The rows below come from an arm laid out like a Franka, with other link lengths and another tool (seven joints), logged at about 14 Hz.
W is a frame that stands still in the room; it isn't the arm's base.
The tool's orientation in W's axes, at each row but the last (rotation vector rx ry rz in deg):
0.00 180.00 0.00
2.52 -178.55 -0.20
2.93 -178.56 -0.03
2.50 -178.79 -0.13
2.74 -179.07 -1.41
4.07 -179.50 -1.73
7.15 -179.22 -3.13
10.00 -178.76 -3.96
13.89 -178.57 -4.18
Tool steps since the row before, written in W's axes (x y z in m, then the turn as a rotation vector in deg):
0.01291 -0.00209 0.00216 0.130 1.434 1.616
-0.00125 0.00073 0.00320 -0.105 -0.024 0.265
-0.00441 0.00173 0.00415 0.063 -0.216 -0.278
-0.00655 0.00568 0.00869 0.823 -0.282 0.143
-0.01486 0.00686 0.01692 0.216 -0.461 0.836
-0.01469 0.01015 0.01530 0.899 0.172 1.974
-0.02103 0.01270 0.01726 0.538 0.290 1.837
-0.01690 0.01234 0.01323 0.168 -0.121 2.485
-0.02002 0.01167 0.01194 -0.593 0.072 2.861
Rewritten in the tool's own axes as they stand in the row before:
-0.01291 -0.00209 -0.00216 -0.130 1.434 -1.616
0.00131 0.00077 -0.00317 0.112 -0.020 -0.262
0.00445 0.00188 -0.00404 -0.063 -0.218 0.276
0.00657 0.00588 -0.00855 -0.812 -0.305 -0.160
0.01490 0.00758 -0.01657 -0.189 -0.454 -0.846
0.01433 0.01110 -0.01498 -0.891 0.169 -1.978
0.02011 0.01493 -0.01656 -0.542 0.311 -1.832
0.01559 0.01472 -0.01237 -0.120 -0.027 -2.491
0.01810 0.01517 -0.01103 0.606 0.299 -2.843

